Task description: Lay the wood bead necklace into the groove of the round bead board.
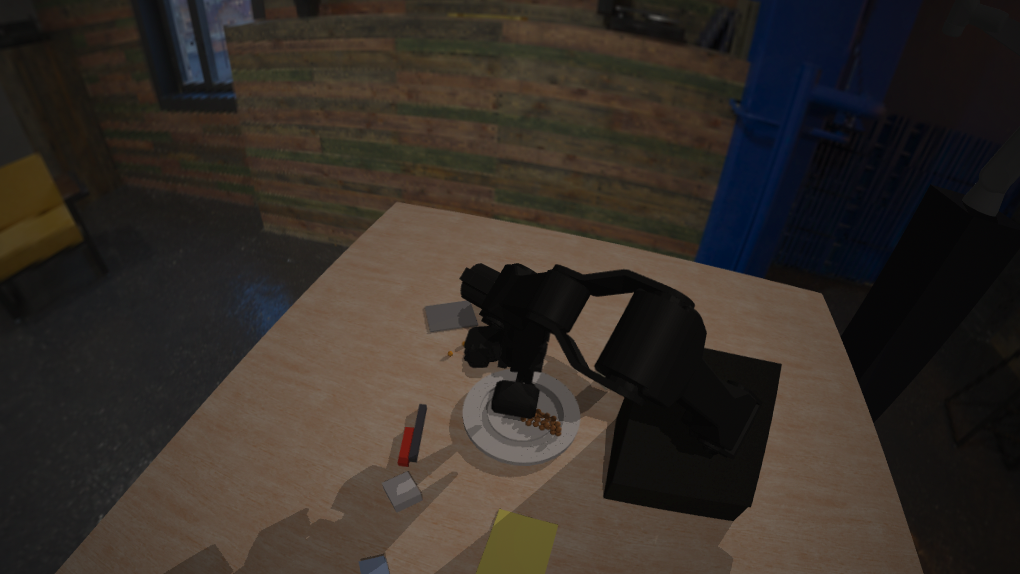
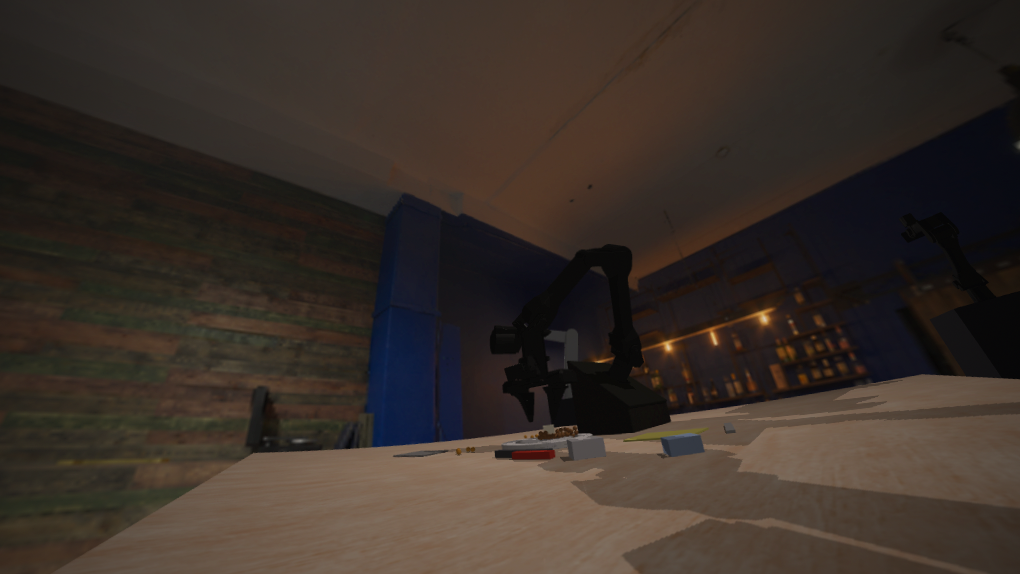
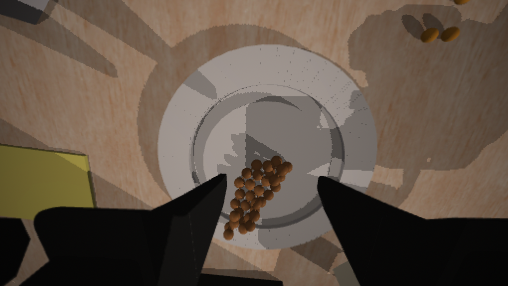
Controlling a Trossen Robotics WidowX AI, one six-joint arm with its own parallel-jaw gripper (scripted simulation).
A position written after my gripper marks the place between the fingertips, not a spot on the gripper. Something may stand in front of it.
Note:
My gripper (image 1: 519, 396) is open, with nothing in its grasp. Further things: a grey plate (image 1: 450, 316) and a blue block (image 2: 686, 444).
My gripper shows as well in image 2 (image 2: 541, 421) and in image 3 (image 3: 272, 181). Image 3 misses the grey plate: it is out of frame. Image 3 does not show the blue block: it is out of frame.

